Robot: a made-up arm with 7 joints.
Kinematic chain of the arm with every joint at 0, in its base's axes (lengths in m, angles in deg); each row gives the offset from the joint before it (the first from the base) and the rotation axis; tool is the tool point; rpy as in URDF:
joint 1: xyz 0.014 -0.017 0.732 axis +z
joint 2: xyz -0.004 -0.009 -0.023 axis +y
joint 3: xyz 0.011 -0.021 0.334 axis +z
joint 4: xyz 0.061 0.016 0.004 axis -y
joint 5: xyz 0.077 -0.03 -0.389 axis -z
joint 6: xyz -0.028 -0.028 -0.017 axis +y
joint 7: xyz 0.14 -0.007 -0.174 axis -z
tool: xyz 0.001 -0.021 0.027 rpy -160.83 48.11 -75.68
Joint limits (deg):
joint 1: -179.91..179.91
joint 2: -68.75..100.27
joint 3: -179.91..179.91
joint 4: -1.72..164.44
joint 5: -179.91..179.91
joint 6: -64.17..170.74
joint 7: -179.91..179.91
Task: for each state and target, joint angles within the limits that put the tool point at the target. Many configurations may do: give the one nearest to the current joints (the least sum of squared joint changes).
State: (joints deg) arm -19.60 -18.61 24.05 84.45 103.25 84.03 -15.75
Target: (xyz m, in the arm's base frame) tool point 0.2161 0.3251 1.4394
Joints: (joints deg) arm -14.12 -28.53 28.88 107.33 111.24 81.58 -17.32
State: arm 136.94 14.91 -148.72 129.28 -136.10 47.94 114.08
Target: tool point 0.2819 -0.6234 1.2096
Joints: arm 110.30 -3.59 -176.04 97.01 -132.62 46.21 115.30
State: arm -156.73 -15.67 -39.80 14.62 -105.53 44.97 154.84
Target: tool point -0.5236 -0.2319 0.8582
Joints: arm -132.75 -14.56 -18.18 48.06 -108.13 43.11 155.18
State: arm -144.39 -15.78 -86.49 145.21 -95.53 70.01 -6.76
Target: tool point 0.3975 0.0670 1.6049
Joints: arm -179.91 -18.94 -109.00 164.44 -115.72 58.47 -36.49
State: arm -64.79 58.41 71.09 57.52 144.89 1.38 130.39
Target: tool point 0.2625 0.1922 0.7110
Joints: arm -68.22 69.01 104.53 39.39 160.08 -17.85 128.80
